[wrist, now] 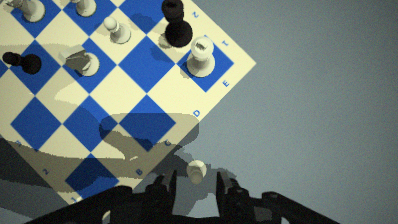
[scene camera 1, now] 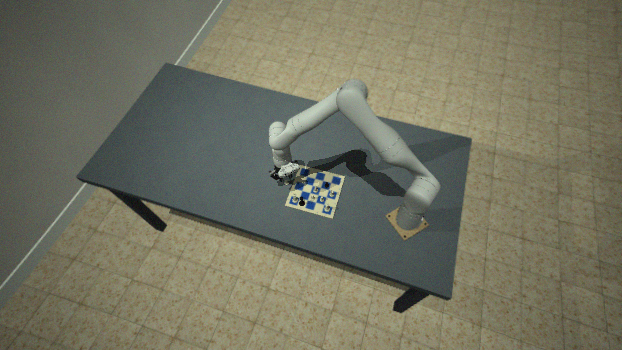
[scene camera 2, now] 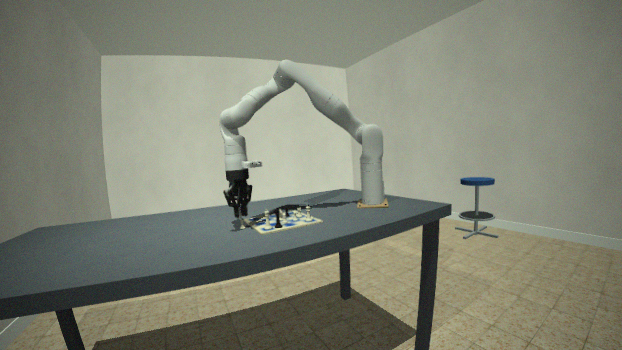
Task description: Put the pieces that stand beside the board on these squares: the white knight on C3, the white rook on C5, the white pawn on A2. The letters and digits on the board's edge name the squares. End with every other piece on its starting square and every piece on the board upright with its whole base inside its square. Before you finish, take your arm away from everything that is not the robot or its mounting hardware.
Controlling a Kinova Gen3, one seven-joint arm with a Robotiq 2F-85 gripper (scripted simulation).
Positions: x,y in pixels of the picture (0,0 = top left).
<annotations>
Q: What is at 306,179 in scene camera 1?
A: A chessboard.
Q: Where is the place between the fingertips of my gripper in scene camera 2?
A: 241,217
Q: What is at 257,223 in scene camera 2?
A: A chessboard.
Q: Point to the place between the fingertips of my gripper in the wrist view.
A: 196,183
</annotations>
